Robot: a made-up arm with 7 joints.
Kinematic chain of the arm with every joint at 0, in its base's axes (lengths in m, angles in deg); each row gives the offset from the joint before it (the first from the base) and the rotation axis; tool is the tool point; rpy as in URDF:
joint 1: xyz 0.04 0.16 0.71 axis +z
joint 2: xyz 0 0.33 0.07 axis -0.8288 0.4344 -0.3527
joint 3: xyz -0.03 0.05 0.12 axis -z
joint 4: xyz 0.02 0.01 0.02 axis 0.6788 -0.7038 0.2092
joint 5: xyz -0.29 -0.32 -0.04 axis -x
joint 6: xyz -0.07 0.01 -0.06 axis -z
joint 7: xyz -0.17 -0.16 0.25 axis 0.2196 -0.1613 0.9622
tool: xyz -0.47 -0.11 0 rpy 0 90 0
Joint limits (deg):
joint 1: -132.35..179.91
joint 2: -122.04..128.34
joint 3: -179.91..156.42
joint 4: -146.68..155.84
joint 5: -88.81..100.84
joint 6: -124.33..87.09
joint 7: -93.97..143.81
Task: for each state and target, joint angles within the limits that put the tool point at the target. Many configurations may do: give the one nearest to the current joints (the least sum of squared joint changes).
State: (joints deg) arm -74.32 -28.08 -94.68 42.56 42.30 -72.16 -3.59
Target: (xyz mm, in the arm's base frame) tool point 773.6 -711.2 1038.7
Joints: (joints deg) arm -90.83 -32.67 -117.97 41.25 21.31 -63.11 -0.16
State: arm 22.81 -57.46 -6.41 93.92 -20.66 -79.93 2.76
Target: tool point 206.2 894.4 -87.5
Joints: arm 21.33 -50.07 8.31 73.49 -16.15 -47.33 -9.29
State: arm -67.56 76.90 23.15 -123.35 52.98 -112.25 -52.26
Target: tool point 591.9 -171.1 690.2
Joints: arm -43.61 71.47 22.20 -120.20 65.51 -124.33 -48.85
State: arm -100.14 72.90 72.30 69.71 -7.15 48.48 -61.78
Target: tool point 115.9 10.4 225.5
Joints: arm -111.08 81.49 100.36 77.31 20.75 50.72 -51.90
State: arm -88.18 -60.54 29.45 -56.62 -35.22 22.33 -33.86
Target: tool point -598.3 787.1 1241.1
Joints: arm -71.44 -75.96 26.08 -56.94 -40.52 18.68 -33.32
